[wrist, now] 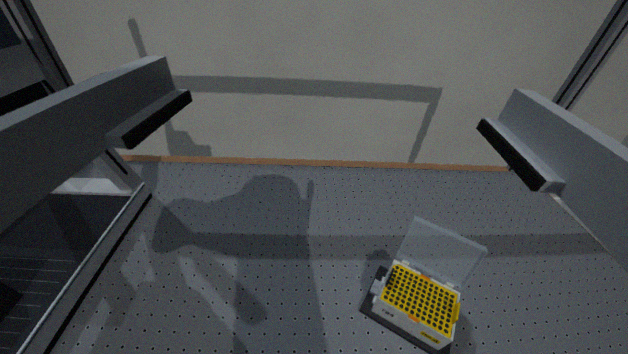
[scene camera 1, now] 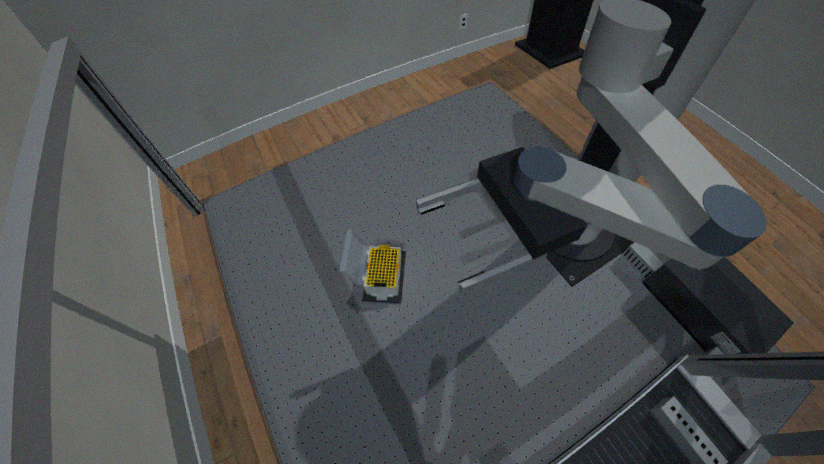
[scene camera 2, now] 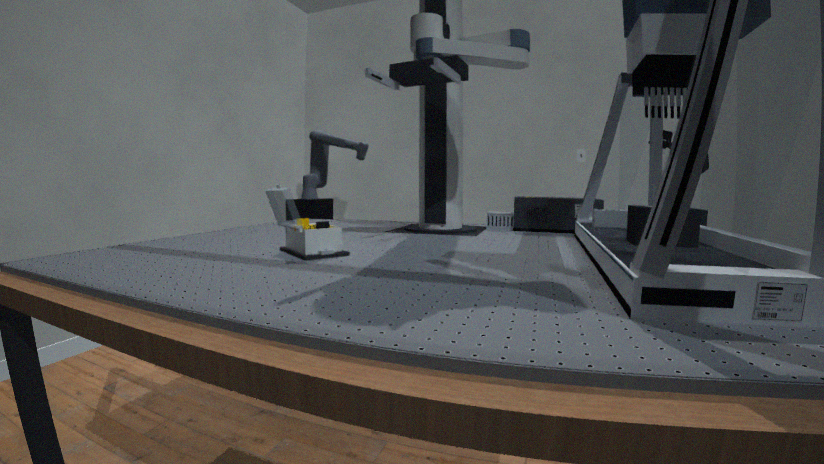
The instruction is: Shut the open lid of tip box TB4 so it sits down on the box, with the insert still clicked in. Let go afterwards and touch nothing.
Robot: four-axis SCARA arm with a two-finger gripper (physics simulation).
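Frame: origin at the arm's base, x right, y up, z back, level; metres.
Seen in the pictures: gripper, fingertip midpoint: [wrist: 334,90] [scene camera 1: 437,244] [scene camera 2: 399,66]; arm's base at its link origin: [scene camera 2: 440,232].
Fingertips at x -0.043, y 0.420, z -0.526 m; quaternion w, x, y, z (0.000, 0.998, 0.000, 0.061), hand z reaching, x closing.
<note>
Offsets run from my fingertips to a thing's middle.
Tip box TB4 {dx +0.189, dy -0.374, dz -0.047 m} [scene camera 1: 382,293] [scene camera 2: 314,240] [wrist: 405,320] is white and stands upright on a thin black base on the perforated board. Its label is too blurred to read surely. Its clear lid {dx +0.226, dy -0.303, dz -0.103 m} [scene camera 1: 348,251] [scene camera 2: 277,202] [wrist: 440,250] stands open, hinged on one long side and leaning back away from the box. The yellow insert {dx +0.189, dy -0.343, dz -0.047 m} [scene camera 1: 383,266] [scene camera 2: 302,222] [wrist: 422,300] lies in the box top; whether its clips are engaged is too small to tell. My gripper [scene camera 1: 449,244] [wrist: 334,90] is wide open and empty, high above the board and apart from the box and lid.
A white-framed machine [scene camera 1: 715,391] [scene camera 2: 691,314] with a dark deck and slanted posts stands on the board, at the left in the wrist view. A small grey arm [scene camera 2: 318,161] stands behind the box in scene camera 2. The board's wooden edge [wrist: 310,162] runs beyond the lid.
</note>
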